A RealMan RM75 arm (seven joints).
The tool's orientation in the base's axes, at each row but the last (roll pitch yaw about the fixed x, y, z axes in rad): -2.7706, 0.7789, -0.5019; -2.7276, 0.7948, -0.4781; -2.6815, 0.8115, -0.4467; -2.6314, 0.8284, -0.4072; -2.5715, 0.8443, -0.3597; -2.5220, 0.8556, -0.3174; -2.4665, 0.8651, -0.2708; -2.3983, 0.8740, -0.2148; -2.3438, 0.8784, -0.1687; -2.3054, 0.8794, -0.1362; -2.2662, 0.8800, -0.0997; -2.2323, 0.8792, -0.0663
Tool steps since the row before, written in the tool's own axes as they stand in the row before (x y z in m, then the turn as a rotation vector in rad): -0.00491, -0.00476, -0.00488, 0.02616, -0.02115, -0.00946; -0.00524, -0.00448, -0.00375, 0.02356, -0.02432, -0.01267; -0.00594, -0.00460, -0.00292, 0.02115, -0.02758, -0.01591; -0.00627, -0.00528, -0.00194, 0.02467, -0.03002, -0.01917; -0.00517, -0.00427, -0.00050, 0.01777, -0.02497, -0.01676; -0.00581, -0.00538, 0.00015, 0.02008, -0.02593, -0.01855; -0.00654, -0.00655, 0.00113, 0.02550, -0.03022, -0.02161; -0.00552, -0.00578, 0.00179, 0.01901, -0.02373, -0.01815; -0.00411, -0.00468, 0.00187, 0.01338, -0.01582, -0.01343; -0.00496, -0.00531, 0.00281, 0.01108, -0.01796, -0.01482; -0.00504, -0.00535, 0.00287, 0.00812, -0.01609, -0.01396; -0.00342, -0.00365, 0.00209, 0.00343, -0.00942, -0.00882
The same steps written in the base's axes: 0.00208, 0.00190, 0.00791, 0.03431, -0.00025, -0.00665; 0.00125, 0.00227, 0.00741, 0.03610, 0.00063, -0.00184; 0.00058, 0.00285, 0.00752, 0.03809, 0.00132, 0.00290; 0.00045, 0.00379, 0.00751, 0.04322, -0.00031, 0.00304; -0.00014, 0.00360, 0.00568, 0.03456, -0.00020, 0.00504; -0.00007, 0.00473, 0.00635, 0.03737, -0.00139, 0.00462; -0.00017, 0.00609, 0.00706, 0.04486, -0.00199, 0.00378; -0.00035, 0.00567, 0.00590, 0.03507, -0.00234, 0.00430; -0.00026, 0.00472, 0.00447, 0.02437, -0.00270, 0.00292; -0.00080, 0.00581, 0.00513, 0.02489, -0.00236, 0.00630; -0.00089, 0.00575, 0.00533, 0.02144, -0.00256, 0.00731; -0.00069, 0.00395, 0.00365, 0.01198, -0.00197, 0.00555
